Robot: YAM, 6 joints.
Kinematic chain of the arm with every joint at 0, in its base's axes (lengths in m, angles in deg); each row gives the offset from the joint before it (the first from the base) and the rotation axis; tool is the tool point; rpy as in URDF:
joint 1: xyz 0 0 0.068 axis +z
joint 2: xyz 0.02 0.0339 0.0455 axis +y
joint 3: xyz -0.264 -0.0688 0 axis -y
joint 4: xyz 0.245 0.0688 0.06 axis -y
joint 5: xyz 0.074 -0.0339 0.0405 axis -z
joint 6: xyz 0.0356 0 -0.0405 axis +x
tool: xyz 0 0 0 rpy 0 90 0
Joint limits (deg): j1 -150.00..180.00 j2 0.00..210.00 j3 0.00..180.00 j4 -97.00..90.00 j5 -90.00..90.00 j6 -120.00..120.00
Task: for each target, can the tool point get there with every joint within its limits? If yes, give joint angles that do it. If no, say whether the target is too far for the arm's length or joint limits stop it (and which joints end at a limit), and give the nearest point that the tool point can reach.
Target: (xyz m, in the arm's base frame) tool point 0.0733 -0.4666 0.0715
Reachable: yes | joints -79.84 141.22 104.02 -44.83 16.66 53.16
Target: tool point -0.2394 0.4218 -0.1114
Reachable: yes | joints 119.26 167.65 90.48 46.52 -4.38 -1.59
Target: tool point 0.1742 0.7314 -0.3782
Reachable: no: too far | nearest point 0.1258 0.5282 -0.2289 | short by 0.257 m
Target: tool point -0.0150 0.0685 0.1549
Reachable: yes | joints 76.56 54.30 19.83 -80.32 -58.97 11.31
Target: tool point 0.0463 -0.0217 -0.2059
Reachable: yes | joints -29.28 190.72 54.53 -12.17 -6.07 -44.82
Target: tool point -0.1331 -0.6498 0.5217
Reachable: no: too far | nearest point -0.1101 -0.5373 0.4488 | short by 0.136 m
